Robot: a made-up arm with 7 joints.
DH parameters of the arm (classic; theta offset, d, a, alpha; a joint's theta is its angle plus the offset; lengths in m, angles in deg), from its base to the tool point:
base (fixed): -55.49 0 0.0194 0
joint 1: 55.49 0.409 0.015 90
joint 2: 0 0.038 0.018 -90
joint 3: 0 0.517 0.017 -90
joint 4: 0 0.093 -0.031 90
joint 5: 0 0.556 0.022 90
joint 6: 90 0.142 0.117 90
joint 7: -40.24 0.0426 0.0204 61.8
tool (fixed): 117.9 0.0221 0 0
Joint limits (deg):
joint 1: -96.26..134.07
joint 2: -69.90..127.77
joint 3: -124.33..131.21
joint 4: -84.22..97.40
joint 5: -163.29..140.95
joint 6: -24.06..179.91
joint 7: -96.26..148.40
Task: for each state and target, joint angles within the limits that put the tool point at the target. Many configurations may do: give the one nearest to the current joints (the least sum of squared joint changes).
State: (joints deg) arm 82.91 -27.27 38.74 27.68 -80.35 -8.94 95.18
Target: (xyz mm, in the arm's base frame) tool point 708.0 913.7 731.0
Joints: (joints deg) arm 50.03 -58.34 27.75 37.59 -73.86 -15.11 95.01
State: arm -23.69 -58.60 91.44 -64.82 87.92 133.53 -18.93
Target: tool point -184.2 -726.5 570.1
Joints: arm -61.89 -66.20 89.48 -84.22 38.80 148.06 -7.74
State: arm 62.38 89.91 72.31 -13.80 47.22 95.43 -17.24
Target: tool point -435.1 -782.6 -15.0
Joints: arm 34.56 109.30 57.14 -40.75 41.28 118.45 -14.72
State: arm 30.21 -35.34 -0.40 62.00 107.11 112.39 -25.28
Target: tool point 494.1 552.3 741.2
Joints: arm 40.99 -18.98 11.07 75.28 110.00 119.80 -24.87
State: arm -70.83 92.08 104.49 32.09 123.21 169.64 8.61
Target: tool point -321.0 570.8 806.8
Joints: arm -25.05 48.79 88.70 55.60 113.14 175.15 14.67
